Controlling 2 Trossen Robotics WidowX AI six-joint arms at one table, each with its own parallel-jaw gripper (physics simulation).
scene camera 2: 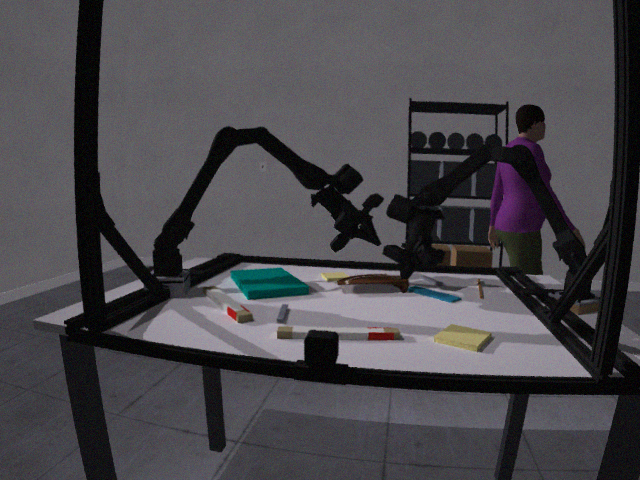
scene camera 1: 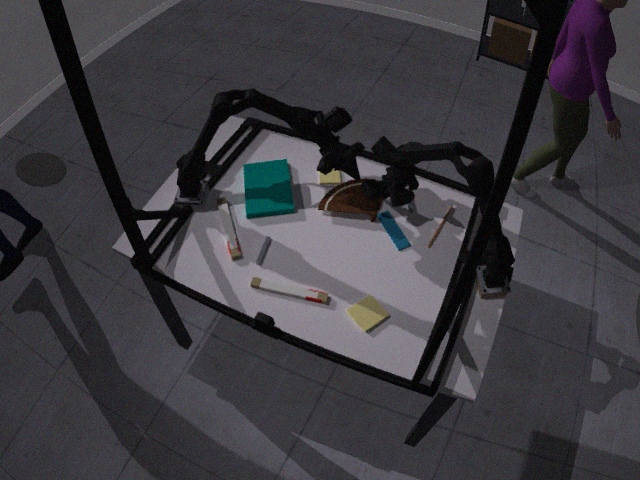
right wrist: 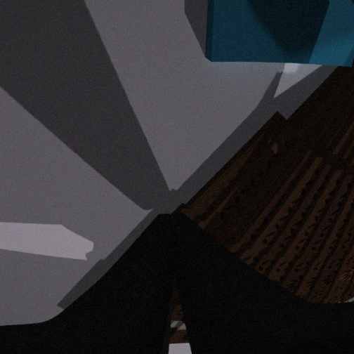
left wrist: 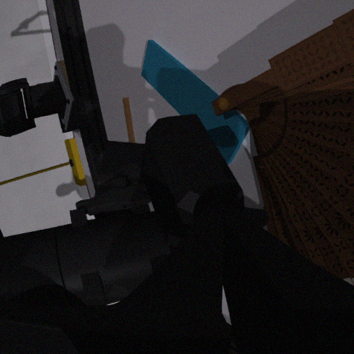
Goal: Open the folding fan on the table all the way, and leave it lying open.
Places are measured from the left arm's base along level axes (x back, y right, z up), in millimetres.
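Where they show: left gripper, fingertip midpoint: [scene camera 2: 379,245] [scene camera 1: 358,179]; right gripper, fingertip midpoint: [scene camera 1: 382,198]; left arm's base, link origin: [scene camera 2: 167,273] [scene camera 1: 190,190]; right arm's base, link origin: [scene camera 1: 493,278].
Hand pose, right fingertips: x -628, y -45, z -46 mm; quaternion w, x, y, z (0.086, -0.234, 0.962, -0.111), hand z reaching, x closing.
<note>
Each offset is from my right fingertips to the top centre of the thing.
The brown folding fan @[dx +92, dy +3, dz +29 mm] [scene camera 1: 343,203] [scene camera 2: 374,281] [left wrist: 310,125] [right wrist: 280,225] lies partly spread on the table, its pivot end beside the blue block and its pale-banded leaf toward the left in scene camera 1. My left gripper [scene camera 1: 357,177] [scene camera 2: 379,243] [left wrist: 216,217] is shut and empty, above the table behind the fan. My right gripper [scene camera 1: 390,200] [scene camera 2: 405,276] [right wrist: 170,225] is shut and empty, pointing down low beside the fan's right edge; its fingertips overlap that edge in the right wrist view, and contact cannot be told. The right arm hides part of the fan in scene camera 1.
The blue block @[dx -32, dy +129, dz +2 mm] [scene camera 1: 393,230] [scene camera 2: 434,294] [left wrist: 175,82] [right wrist: 270,35] lies by the fan's pivot, a brown stick @[dx -190, dy +99, dz +2 mm] [scene camera 1: 441,227] farther right. A teal box @[dx +377, dy -16, dz +18 mm] [scene camera 1: 268,188], yellow pads @[dx +41, dy +428, dz +9 mm] [scene camera 1: 368,313] @[dx +176, dy -85, dz +6 mm] [scene camera 1: 329,177], a grey bar @[dx +353, dy +236, dz +6 mm] [scene camera 1: 264,250] and two pale boxes @[dx +477, dy +158, dz +12 mm] [scene camera 1: 230,229] @[dx +262, dy +370, dz +10 mm] [scene camera 1: 289,290] lie around.
</note>
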